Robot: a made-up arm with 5 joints.
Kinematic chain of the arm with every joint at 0, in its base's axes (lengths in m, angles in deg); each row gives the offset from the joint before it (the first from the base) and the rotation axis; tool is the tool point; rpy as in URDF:
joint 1: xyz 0 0 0.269 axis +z
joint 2: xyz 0 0 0 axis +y
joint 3: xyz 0.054 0 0.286 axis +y
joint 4: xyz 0.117 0 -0.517 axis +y
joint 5: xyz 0.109 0 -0.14 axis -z
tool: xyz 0 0 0 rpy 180 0 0
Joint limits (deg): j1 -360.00..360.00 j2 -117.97..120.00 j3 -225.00..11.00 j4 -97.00..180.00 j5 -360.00..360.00
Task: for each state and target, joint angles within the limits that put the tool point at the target. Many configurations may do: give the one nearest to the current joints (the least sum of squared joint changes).
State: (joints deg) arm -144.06 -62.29 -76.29 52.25 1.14
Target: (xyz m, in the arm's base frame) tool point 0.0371 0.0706 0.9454
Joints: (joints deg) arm -117.72 -93.15 -66.29 67.76 1.14
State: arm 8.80 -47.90 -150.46 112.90 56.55
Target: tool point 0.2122 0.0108 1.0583
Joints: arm 2.91 -22.04 -135.07 110.80 56.55
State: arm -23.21 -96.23 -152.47 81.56 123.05
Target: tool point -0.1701 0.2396 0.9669
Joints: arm -54.63 -77.17 -110.28 106.99 123.05
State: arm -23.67 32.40 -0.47 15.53 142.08
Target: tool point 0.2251 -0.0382 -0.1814
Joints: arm -9.63 20.37 -10.73 12.11 142.08
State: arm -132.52 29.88 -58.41 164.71 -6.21
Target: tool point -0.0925 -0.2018 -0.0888
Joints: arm -114.63 58.12 -58.43 145.72 -6.21
